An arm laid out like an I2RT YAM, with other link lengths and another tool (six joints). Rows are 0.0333 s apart.
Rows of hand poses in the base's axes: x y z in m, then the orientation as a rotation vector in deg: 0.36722 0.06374 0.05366 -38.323 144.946 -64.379; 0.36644 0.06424 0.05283 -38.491 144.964 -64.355; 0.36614 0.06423 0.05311 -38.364 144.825 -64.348; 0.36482 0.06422 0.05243 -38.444 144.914 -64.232; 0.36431 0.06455 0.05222 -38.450 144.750 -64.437; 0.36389 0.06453 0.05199 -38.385 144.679 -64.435; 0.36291 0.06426 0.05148 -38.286 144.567 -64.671; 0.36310 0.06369 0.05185 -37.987 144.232 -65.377; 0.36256 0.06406 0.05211 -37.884 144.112 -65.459; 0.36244 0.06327 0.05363 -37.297 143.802 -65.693; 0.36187 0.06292 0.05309 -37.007 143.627 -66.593; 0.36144 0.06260 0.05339 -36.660 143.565 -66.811; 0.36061 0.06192 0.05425 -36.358 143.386 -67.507; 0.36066 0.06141 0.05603 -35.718 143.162 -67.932; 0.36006 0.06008 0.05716 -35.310 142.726 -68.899; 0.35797 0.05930 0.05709 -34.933 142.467 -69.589; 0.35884 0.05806 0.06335 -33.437 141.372 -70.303; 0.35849 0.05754 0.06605 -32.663 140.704 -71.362; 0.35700 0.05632 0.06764 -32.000 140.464 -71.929; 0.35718 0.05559 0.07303 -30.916 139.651 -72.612; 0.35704 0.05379 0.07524 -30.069 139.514 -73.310; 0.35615 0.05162 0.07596 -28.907 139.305 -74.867
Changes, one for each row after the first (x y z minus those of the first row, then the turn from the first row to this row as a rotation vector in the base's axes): -0.00078 0.00050 -0.00083 -0.007 0.088 0.086; -0.00108 0.00049 -0.00055 0.005 -0.084 0.087; -0.00240 0.00048 -0.00123 0.081 0.007 0.115; -0.00291 0.00081 -0.00144 -0.076 -0.092 0.146; -0.00333 0.00079 -0.00167 -0.071 -0.179 0.146; -0.00431 0.00052 -0.00218 -0.229 -0.279 0.090; -0.00412 -0.00005 -0.00181 -0.704 -0.576 -0.080; -0.00466 0.00032 -0.00155 -0.756 -0.708 -0.098; -0.00478 -0.00047 -0.00003 -0.858 -1.189 -0.320; -0.00535 -0.00082 -0.00057 -1.457 -1.316 -0.612; -0.00578 -0.00114 -0.00027 -1.563 -1.487 -0.821; -0.00661 -0.00182 0.00059 -2.020 -1.650 -1.069; -0.00656 -0.00233 0.00237 -2.243 -2.047 -1.412; -0.00716 -0.00366 0.00350 -2.900 -2.412 -1.668; -0.00925 -0.00444 0.00343 -3.353 -2.665 -1.922; -0.00838 -0.00568 0.00969 -3.752 -4.084 -2.407; -0.00873 -0.00620 0.01239 -4.456 -4.763 -2.791; -0.01022 -0.00742 0.01398 -4.787 -5.136 -3.189; -0.01004 -0.00815 0.01937 -5.209 -6.130 -3.593; -0.01018 -0.00995 0.02158 -5.599 -6.462 -4.180; -0.01107 -0.01212 0.02230 -6.560 -6.795 -5.132
